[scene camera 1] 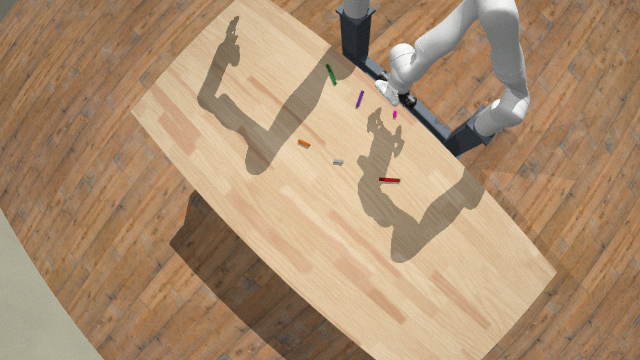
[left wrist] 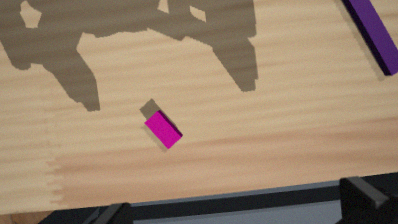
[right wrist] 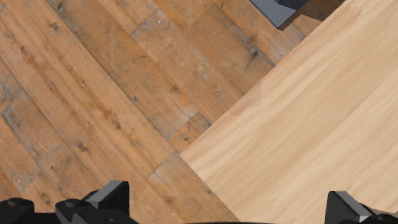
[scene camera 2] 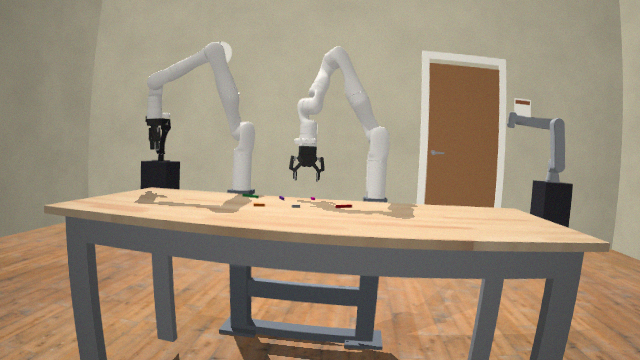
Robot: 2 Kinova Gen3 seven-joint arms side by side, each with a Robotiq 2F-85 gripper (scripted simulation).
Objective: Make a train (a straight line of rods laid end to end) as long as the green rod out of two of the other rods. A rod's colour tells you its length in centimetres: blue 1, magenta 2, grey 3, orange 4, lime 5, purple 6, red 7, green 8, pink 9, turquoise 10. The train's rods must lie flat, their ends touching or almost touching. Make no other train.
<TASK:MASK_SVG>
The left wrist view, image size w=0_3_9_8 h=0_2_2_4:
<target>my left gripper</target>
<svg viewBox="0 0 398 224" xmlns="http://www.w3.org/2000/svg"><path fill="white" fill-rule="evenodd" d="M130 204L128 202L111 204L101 216L91 220L88 224L133 224ZM340 178L339 189L342 219L335 224L398 224L398 197L393 196L381 187L371 186L359 176Z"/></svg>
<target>magenta rod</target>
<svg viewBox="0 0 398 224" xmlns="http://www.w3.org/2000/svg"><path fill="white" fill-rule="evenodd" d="M159 110L145 124L169 149L183 135Z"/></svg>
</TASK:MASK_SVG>
